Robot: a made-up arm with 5 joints. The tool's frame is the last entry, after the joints.
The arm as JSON. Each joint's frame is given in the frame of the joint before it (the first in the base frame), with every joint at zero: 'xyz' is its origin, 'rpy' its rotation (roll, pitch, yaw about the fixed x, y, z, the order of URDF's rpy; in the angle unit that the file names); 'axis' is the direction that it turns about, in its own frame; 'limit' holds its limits. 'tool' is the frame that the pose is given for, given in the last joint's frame.
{
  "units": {
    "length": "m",
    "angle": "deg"
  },
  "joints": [
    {
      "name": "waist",
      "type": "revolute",
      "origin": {
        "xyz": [
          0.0,
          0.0,
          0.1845
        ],
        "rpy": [
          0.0,
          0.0,
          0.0
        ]
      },
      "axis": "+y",
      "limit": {
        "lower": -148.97,
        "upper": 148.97
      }
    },
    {
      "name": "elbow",
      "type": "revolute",
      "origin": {
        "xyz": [
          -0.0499,
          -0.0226,
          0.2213
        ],
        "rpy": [
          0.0,
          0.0,
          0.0
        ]
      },
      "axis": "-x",
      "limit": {
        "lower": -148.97,
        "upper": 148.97
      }
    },
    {
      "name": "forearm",
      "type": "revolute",
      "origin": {
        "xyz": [
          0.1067,
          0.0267,
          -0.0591
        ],
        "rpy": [
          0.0,
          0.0,
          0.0
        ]
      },
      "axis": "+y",
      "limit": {
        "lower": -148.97,
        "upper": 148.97
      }
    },
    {
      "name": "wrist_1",
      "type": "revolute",
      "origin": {
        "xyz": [
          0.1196,
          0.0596,
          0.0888
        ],
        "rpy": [
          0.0,
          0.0,
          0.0
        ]
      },
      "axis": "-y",
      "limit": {
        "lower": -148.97,
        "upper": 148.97
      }
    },
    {
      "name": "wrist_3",
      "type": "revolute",
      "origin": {
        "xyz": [
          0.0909,
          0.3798,
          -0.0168
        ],
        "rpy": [
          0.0,
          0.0,
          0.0
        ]
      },
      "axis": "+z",
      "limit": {
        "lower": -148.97,
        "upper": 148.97
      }
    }
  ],
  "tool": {
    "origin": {
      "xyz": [
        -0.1,
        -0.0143,
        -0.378
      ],
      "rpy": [
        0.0,
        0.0,
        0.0
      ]
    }
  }
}
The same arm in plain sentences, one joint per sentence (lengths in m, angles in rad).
The arm has five revolute joints in a row. What follows holds with every joint at zero, and every direction is one of the base frame's.
Joint 1 lies 0.1845 m along +z from the base frame's origin and turns about +y, from -2.6 to 2.6 rad.
Joint 2 lies 0.0499 m along -x and 0.0226 m along -y and 0.2213 m along +z from joint 1 and turns about -x, from -2.6 to 2.6 rad.
Joint 3 lies 0.1067 m along +x and 0.0267 m along +y and 0.0591 m along -z from joint 2 and turns about +y, from -2.6 to 2.6 rad.
Joint 4 lies 0.1196 m along +x and 0.0596 m along +y and 0.0888 m along +z from joint 3 and turns about -y, from -2.6 to 2.6 rad.
Joint 5 lies 0.0909 m along +x and 0.3798 m along +y and 0.0168 m along -z from joint 4 and turns about +z, from -2.6 to 2.6 rad.
The tool frame, which is the frame that the pose is given for, lies 0.1 m along -x and 0.0143 m along -y and 0.378 m along -z from joint 5; its axes are parallel to the base frame's.

